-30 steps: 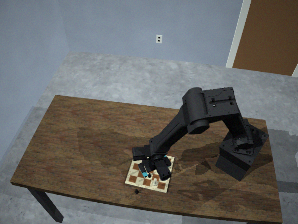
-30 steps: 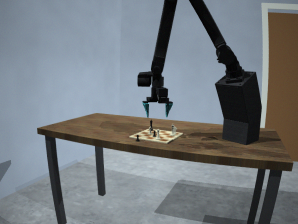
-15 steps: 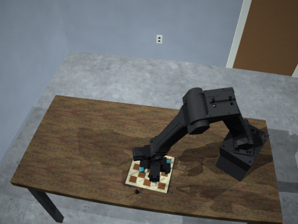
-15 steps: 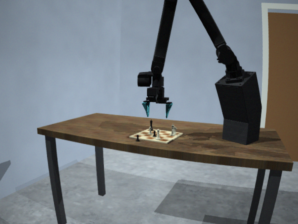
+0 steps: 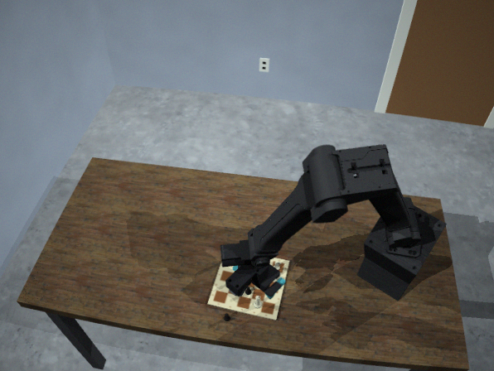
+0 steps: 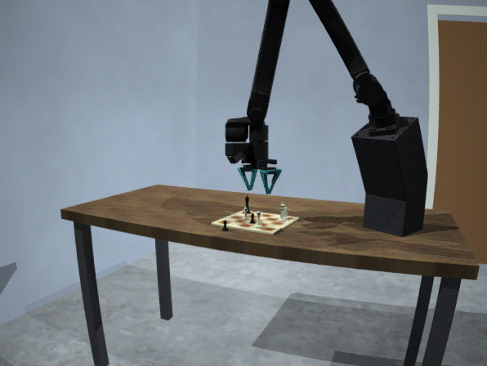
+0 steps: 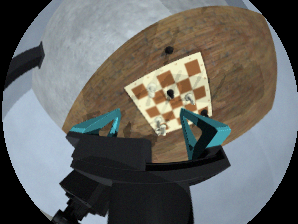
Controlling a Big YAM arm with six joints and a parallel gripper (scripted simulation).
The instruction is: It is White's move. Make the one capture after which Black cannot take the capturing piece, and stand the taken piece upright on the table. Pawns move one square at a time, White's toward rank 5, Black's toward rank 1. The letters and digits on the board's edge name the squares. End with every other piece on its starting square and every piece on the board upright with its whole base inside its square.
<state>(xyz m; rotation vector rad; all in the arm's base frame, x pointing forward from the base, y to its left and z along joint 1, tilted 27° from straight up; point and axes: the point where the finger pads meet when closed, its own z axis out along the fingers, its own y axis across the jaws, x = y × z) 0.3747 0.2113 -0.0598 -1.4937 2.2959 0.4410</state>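
The chessboard lies 5 cm ahead of my hand, 7 cm to the right of it and 12 cm below it. The rest, counted from my hand: tall black piece 13 cm ahead, 14 cm to the right, 9 cm below; tall white piece 2 cm behind, 11 cm to the right, 9 cm below.
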